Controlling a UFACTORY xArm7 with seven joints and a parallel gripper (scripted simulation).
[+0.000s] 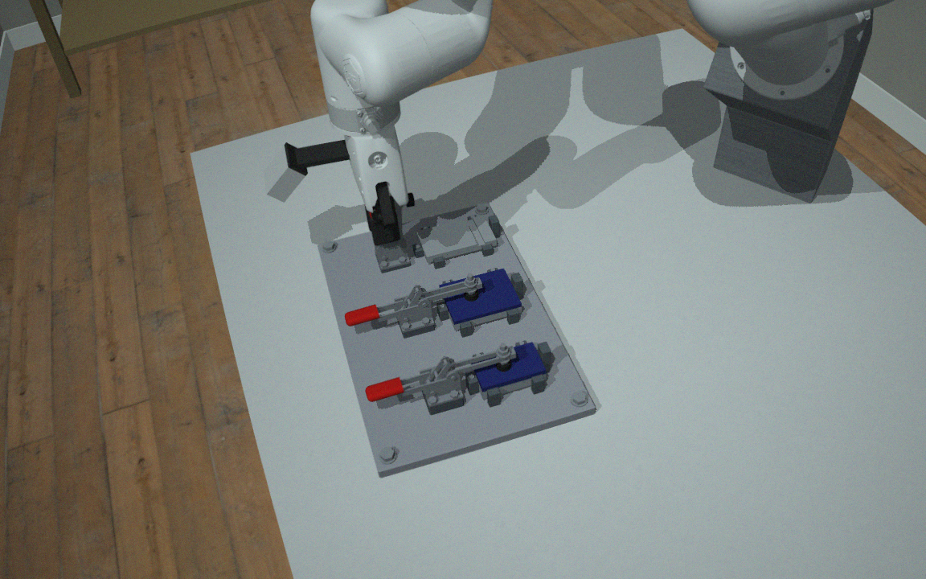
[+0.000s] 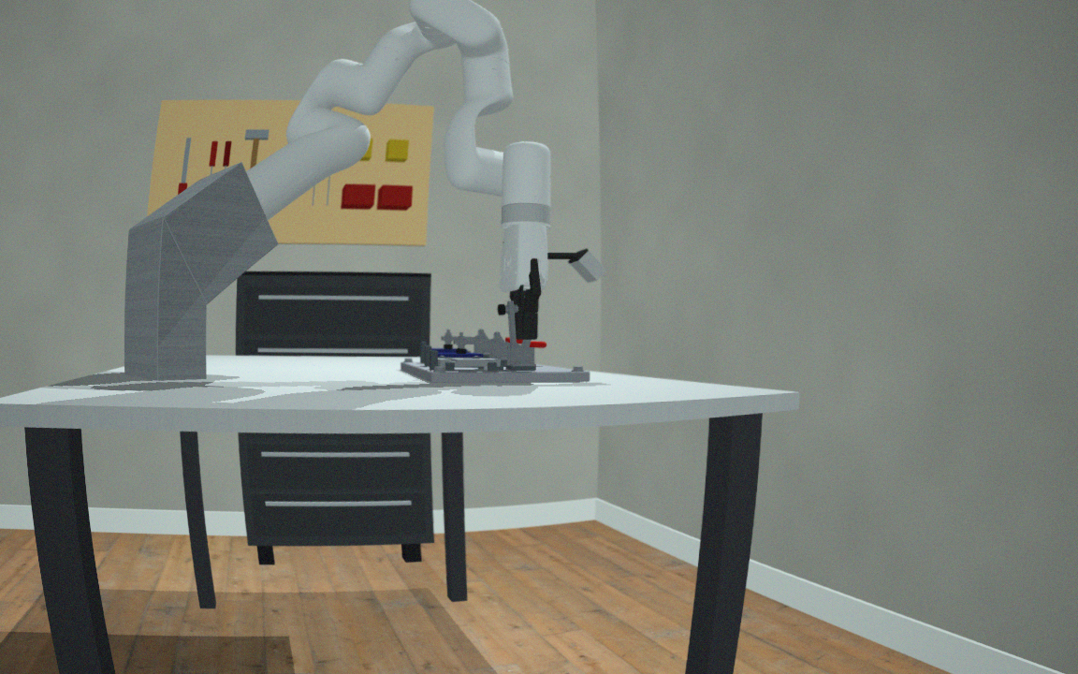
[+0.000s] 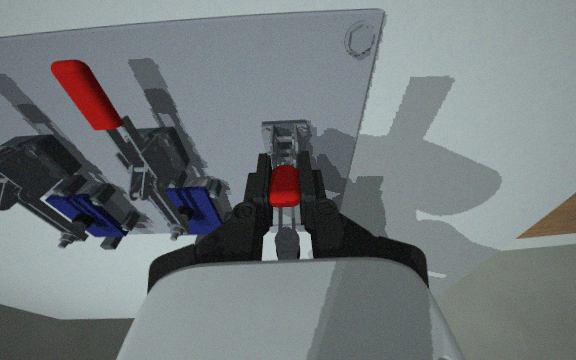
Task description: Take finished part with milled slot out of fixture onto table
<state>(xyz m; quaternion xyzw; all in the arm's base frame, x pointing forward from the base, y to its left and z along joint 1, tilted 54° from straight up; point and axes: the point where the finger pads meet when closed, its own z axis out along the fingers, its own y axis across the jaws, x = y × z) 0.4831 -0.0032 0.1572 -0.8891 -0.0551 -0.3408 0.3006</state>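
Right now the toggle clamp is 2 cm below my hand and 1 cm behind it. Also, from my hand: grey finished part 9 cm behind, 5 cm below, 4 cm to the right; grey fixture plate 9 cm to the left, 7 cm below, 7 cm behind.
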